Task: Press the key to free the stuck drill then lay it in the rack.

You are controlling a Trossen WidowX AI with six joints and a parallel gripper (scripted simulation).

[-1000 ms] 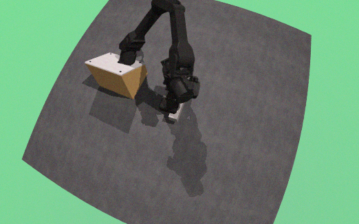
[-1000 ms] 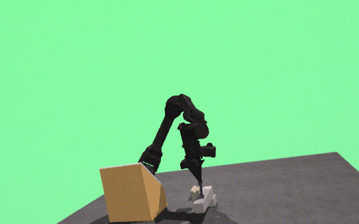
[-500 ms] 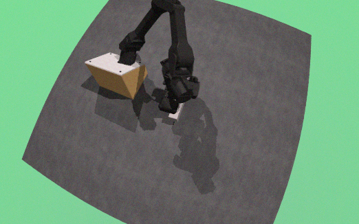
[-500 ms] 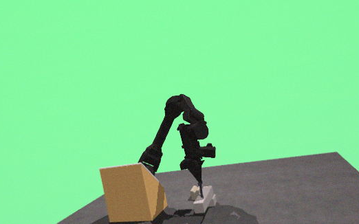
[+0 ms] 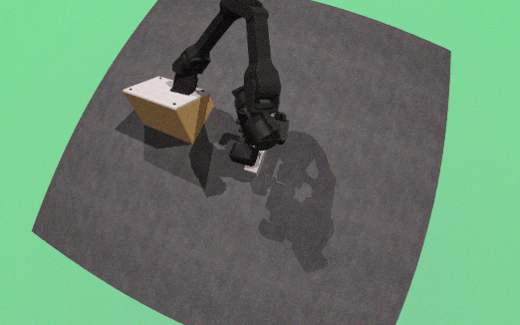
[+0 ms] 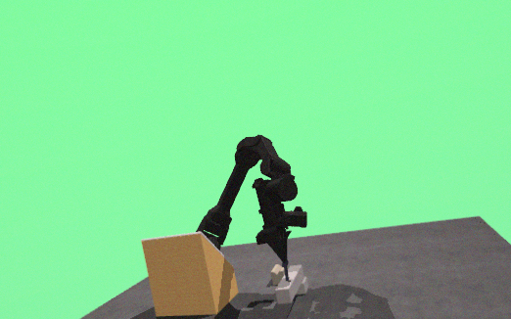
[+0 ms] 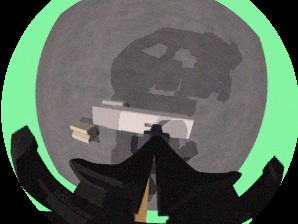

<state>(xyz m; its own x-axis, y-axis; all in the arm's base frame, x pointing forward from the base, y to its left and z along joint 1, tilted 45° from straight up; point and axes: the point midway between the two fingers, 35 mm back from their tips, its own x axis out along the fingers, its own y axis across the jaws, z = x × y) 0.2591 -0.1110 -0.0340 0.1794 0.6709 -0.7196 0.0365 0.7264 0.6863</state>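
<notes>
Now: the key 3 cm below my gripper tip. Also, from my gripper tip: grey housing block (3 cm to the left, 7 cm below); drill (5 cm to the left, 7 cm below).
</notes>
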